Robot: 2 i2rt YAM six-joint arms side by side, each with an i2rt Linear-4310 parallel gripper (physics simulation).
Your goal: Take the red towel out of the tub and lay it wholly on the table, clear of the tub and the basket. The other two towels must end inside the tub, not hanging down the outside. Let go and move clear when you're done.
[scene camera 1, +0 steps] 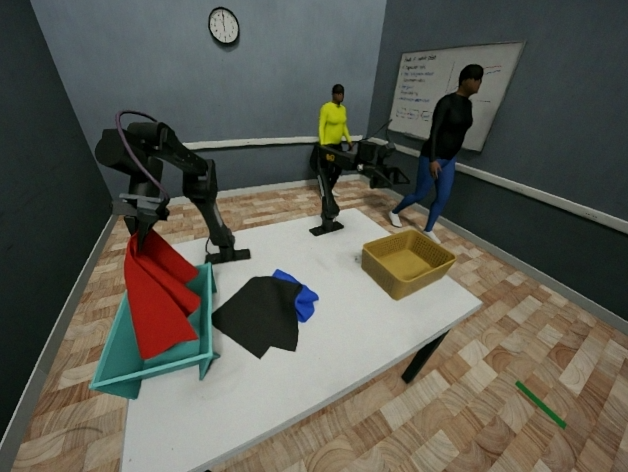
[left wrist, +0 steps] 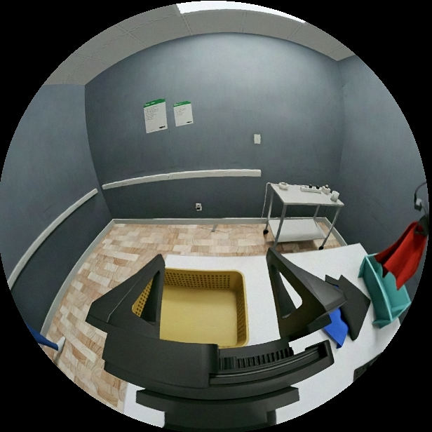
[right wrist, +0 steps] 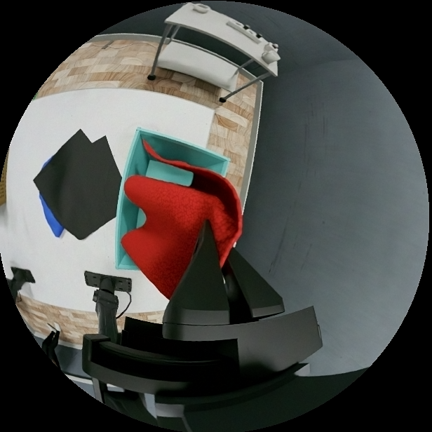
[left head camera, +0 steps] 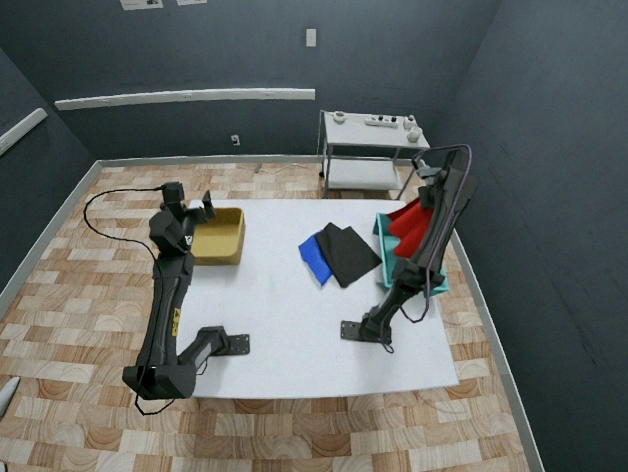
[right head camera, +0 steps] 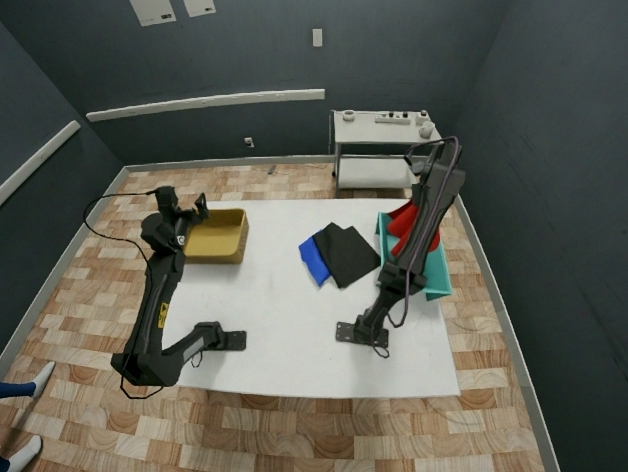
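The red towel (left head camera: 408, 228) (right head camera: 403, 225) (scene camera 1: 162, 304) (left wrist: 405, 252) (right wrist: 165, 215) hangs in folds from my right gripper (scene camera 1: 140, 242) (right wrist: 207, 224), which is shut on it over the teal tub (left head camera: 386, 268) (scene camera 1: 205, 304) (right wrist: 185, 150). I cannot tell whether its lower edges touch the tub. The black towel (left head camera: 347, 253) (right head camera: 347, 253) (scene camera 1: 263, 312) (right wrist: 80, 185) lies on the table beside the tub, partly covering the blue towel (left head camera: 314, 258) (right head camera: 314, 261) (scene camera 1: 306, 301). My left gripper (left wrist: 214, 256) is open and empty, high near the yellow basket (left head camera: 218, 241) (scene camera 1: 406, 266) (left wrist: 200, 315).
The white table (left head camera: 284, 314) (scene camera 1: 324, 355) carries both arm bases. The tub stands at its right edge in the head views, the basket at its left. A white cart (left head camera: 370, 131) (right head camera: 380, 131) stands behind the table. Two people stand beyond the table in the scene view.
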